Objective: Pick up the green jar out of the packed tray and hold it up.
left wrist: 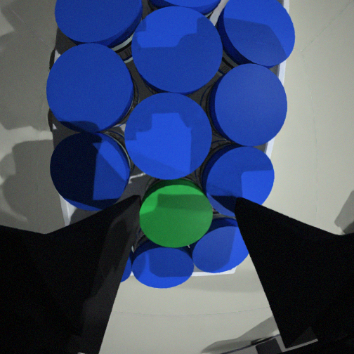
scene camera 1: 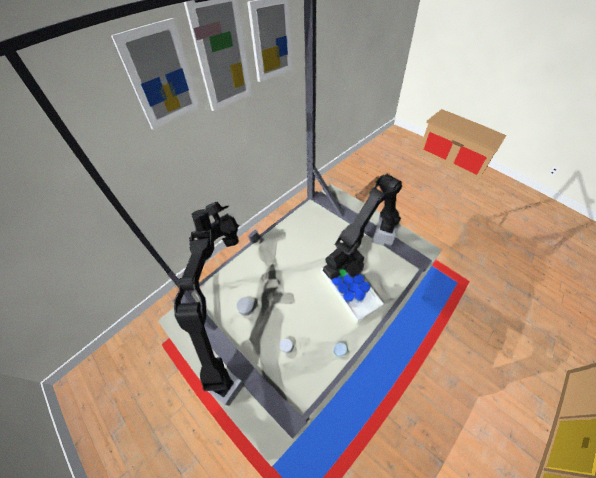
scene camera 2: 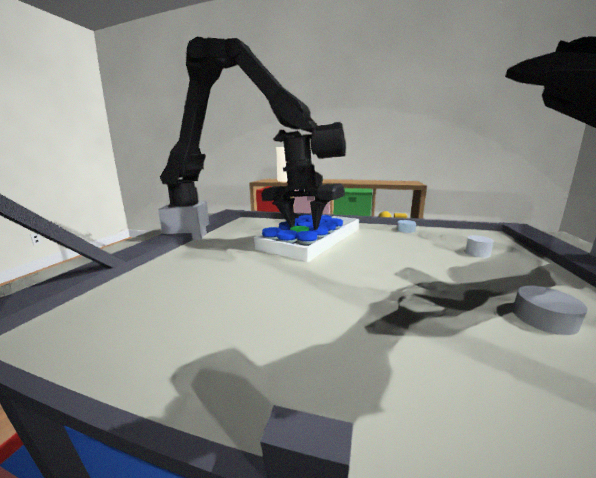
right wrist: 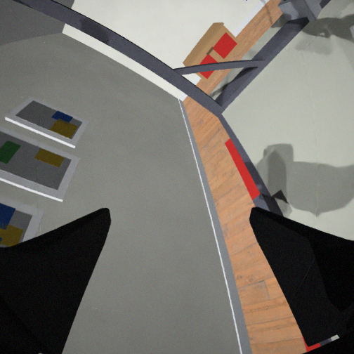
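Where they show: left gripper, fingertip midpoint: (scene camera 1: 340, 274) (scene camera 2: 304, 229); right gripper, fingertip midpoint: (scene camera 1: 233, 215); left arm's base at its link origin: (scene camera 1: 387, 227) (scene camera 2: 183, 204); right arm's base at its link origin: (scene camera 1: 222, 384).
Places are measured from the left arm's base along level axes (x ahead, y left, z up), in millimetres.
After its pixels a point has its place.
The green jar (scene camera 1: 343, 273) {z -41, x 310, y -125 mm} (scene camera 2: 300, 228) {z -41, x 310, y -137 mm} (left wrist: 176, 214) stands upright among several blue-lidded jars in the white tray (scene camera 1: 368, 308) {z -84, x 411, y 30 mm} (scene camera 2: 282, 248) {z -69, x 266, y -193 mm}. Its flat green lid shows from above in the left wrist view; its body is mostly hidden. My left gripper (scene camera 2: 304, 226) {z -45, x 319, y -134 mm} (left wrist: 188, 203) points down over the tray, open and empty. In the left wrist view the green lid lies between the fingers, nearer the picture-left finger; the other fingertip overlaps a blue lid (left wrist: 240, 177). How deep the fingertips reach is unclear. My right gripper (right wrist: 181, 215) is open and empty, raised away from the tray.
Blue jars crowd the green one, with one (left wrist: 168, 135) above it in the left wrist view and another (left wrist: 163, 265) below. A large grey cylinder (scene camera 1: 246, 305) {z -57, x 615, y -458 mm} (scene camera 2: 550, 312) {z -60, x 587, y -491 mm} and two smaller pale cylinders (scene camera 1: 286, 345) {z -53, x 701, y -225 mm} (scene camera 1: 340, 349) {z -63, x 630, y -25 mm} stand on the table. A dark frame borders the table.
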